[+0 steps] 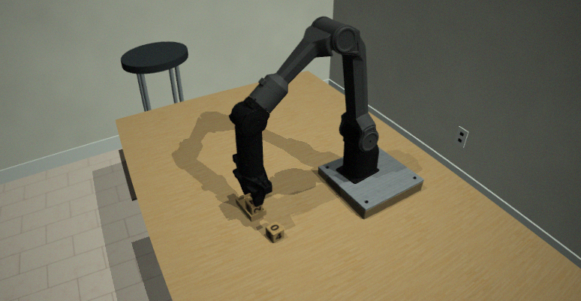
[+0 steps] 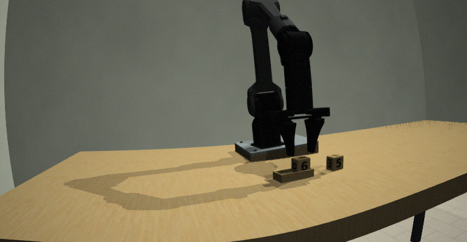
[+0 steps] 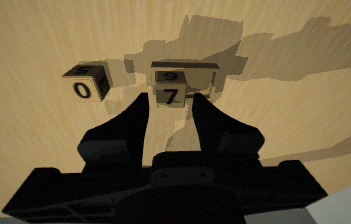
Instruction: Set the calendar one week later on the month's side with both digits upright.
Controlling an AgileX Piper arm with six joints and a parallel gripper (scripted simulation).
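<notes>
My gripper is now 2 cm to the left of the small wooden tray and 5 cm above it.
</notes>
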